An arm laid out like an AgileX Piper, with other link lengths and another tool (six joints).
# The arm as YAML. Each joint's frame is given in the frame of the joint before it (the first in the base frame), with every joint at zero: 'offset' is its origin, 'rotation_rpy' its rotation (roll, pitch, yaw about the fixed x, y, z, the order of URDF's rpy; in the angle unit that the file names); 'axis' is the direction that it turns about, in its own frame. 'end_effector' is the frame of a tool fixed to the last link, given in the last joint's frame.
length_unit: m
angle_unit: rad
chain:
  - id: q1
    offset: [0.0, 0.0, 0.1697]
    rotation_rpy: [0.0, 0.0, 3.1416]
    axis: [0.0, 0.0, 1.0]
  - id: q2
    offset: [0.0, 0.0, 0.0]
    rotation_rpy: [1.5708, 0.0, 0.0]
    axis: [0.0, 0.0, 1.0]
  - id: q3
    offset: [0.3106, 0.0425, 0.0]
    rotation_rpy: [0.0, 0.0, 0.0]
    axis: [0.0, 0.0, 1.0]
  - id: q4
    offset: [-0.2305, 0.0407, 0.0]
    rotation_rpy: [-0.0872, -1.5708, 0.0]
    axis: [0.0, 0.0, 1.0]
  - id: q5
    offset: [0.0, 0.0, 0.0]
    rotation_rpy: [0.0, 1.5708, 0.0]
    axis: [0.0, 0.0, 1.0]
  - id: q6
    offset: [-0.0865, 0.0, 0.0]
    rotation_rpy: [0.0, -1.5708, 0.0]
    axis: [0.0, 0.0, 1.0]
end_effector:
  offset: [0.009, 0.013, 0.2]
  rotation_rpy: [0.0, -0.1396, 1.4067]
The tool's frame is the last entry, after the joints.
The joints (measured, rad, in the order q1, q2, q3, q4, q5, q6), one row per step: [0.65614, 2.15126, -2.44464, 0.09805, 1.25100, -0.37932]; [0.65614, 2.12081, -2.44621, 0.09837, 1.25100, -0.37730]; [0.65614, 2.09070, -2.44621, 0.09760, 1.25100, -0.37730]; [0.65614, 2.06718, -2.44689, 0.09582, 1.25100, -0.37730]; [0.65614, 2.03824, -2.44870, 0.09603, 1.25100, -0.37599]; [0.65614, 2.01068, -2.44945, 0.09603, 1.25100, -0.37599]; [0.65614, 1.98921, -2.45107, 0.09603, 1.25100, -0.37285]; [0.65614, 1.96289, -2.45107, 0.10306, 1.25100, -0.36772]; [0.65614, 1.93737, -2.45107, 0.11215, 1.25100, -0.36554]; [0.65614, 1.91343, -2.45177, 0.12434, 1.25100, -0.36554]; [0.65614, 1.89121, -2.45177, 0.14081, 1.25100, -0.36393]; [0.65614, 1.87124, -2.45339, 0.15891, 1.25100, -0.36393]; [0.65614, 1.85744, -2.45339, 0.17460, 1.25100, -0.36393]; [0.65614, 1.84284, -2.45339, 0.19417, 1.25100, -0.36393]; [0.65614, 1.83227, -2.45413, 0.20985, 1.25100, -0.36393]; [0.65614, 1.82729, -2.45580, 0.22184, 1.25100, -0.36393]
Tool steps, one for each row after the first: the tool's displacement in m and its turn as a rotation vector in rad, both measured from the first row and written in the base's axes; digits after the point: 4 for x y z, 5 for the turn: [-0.0033, -0.0025, 0.0190, 0.02070, -0.02423, -0.00139]; [-0.0070, -0.0055, 0.0370, 0.03853, -0.04851, -0.00168]; [-0.0099, -0.0084, 0.0512, 0.05202, -0.06866, -0.00240]; [-0.0142, -0.0116, 0.0690, 0.07160, -0.09225, -0.00326]; [-0.0187, -0.0151, 0.0854, 0.08891, -0.11465, -0.00326]; [-0.0224, -0.0180, 0.0986, 0.10460, -0.13134, -0.00546]; [-0.0285, -0.0204, 0.1139, 0.12826, -0.14570, -0.00575]; [-0.0353, -0.0226, 0.1287, 0.15134, -0.15979, -0.00279]; [-0.0425, -0.0241, 0.1429, 0.17483, -0.17268, 0.00338]; [-0.0505, -0.0247, 0.1558, 0.20051, -0.18055, 0.01081]; [-0.0585, -0.0249, 0.1682, 0.22594, -0.18799, 0.02046]; [-0.0648, -0.0245, 0.1763, 0.24490, -0.19058, 0.02891]; [-0.0722, -0.0237, 0.1851, 0.26687, -0.19178, 0.03959]; [-0.0779, -0.0229, 0.1918, 0.28414, -0.19248, 0.04831]; [-0.0816, -0.0218, 0.1958, 0.29612, -0.19143, 0.05496]
